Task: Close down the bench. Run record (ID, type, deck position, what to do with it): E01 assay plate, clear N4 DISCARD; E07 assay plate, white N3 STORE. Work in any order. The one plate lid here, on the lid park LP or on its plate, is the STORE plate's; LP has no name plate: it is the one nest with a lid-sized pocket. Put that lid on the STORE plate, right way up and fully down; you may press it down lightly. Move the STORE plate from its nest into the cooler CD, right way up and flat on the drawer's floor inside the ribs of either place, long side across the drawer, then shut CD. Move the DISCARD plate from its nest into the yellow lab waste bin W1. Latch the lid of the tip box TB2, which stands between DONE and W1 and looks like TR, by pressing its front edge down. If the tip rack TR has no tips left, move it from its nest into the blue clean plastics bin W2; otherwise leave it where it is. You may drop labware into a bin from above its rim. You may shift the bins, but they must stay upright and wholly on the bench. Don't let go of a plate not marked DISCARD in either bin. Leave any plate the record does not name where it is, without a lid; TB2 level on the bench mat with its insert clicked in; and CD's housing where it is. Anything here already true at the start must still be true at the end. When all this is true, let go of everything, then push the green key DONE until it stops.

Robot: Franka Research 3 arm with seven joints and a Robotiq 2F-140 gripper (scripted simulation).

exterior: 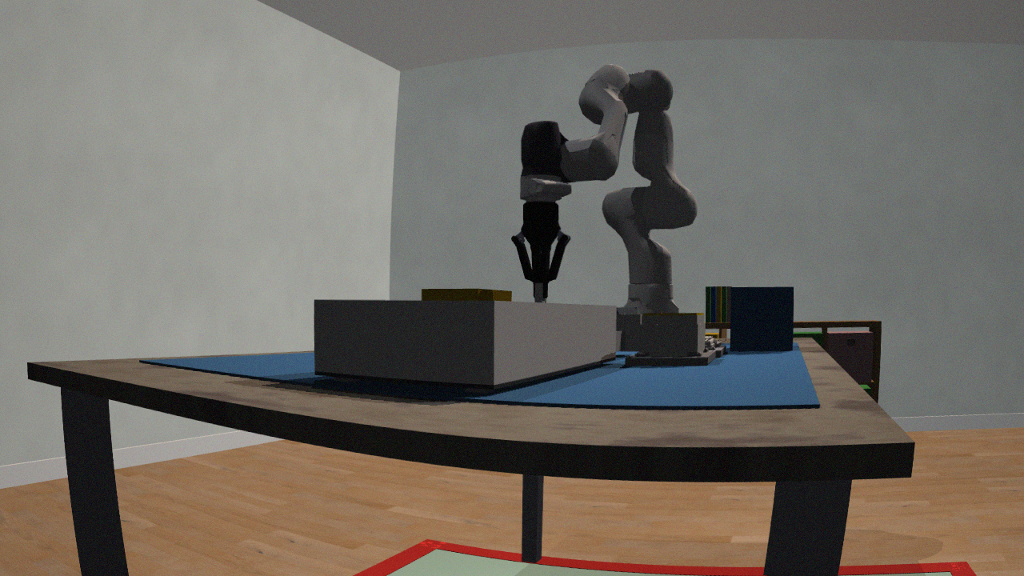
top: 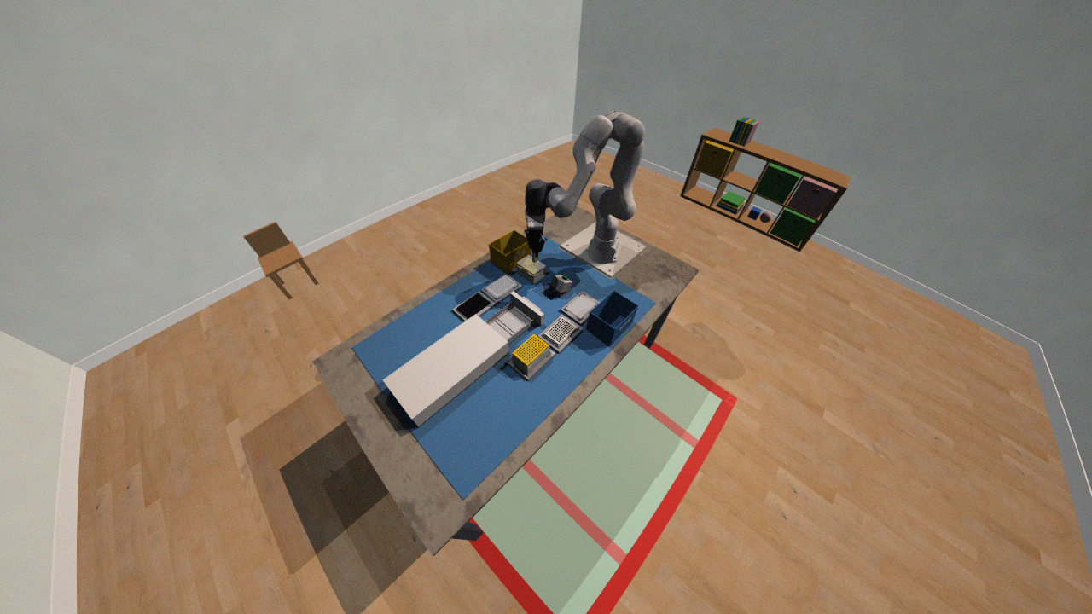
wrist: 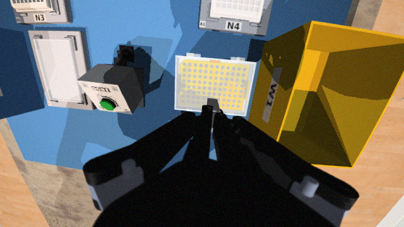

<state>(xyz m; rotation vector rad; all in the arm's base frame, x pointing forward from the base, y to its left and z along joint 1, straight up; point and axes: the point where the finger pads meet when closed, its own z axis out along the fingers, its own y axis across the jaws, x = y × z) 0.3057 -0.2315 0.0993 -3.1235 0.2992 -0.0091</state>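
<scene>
My gripper is now 3 cm short of the TB2 lid and 5 cm above it. From my hand the other things lie so: yellow bin W1: 16 cm to the right, 6 cm below; then tip box TB2: 3 cm ahead, 6 cm below; then yellow insert: 3 cm ahead, 5 cm below.
</scene>
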